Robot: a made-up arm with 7 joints. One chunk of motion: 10 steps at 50 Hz.
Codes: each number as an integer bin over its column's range. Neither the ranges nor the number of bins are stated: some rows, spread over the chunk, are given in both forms.
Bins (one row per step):
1: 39 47 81 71 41 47 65
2: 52 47 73 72 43 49 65
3: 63 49 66 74 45 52 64
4: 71 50 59 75 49 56 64
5: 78 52 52 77 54 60 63
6: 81 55 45 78 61 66 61
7: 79 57 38 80 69 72 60
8: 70 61 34 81 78 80 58
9: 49 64 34 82 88 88 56
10: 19 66 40 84 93 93 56
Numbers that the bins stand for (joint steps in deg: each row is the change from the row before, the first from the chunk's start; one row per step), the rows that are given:
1: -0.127 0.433 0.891 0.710 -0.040 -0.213 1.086
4: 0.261 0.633 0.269 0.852 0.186 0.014 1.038
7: 0.358 1.100 -0.325 1.028 0.752 0.418 0.848
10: -0.370 1.700 -0.269 1.170 1.430 0.948 0.659
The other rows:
2: 0.030 0.433 0.665 0.745 0.016 -0.163 1.086
3: 0.164 0.567 0.467 0.816 0.073 -0.087 1.038
5: 0.345 0.767 0.071 0.922 0.327 0.115 0.991
6: 0.382 0.967 -0.127 0.958 0.525 0.267 0.896
8: 0.248 1.367 -0.438 1.064 1.006 0.620 0.754
9: -0.006 1.567 -0.438 1.099 1.289 0.822 0.659

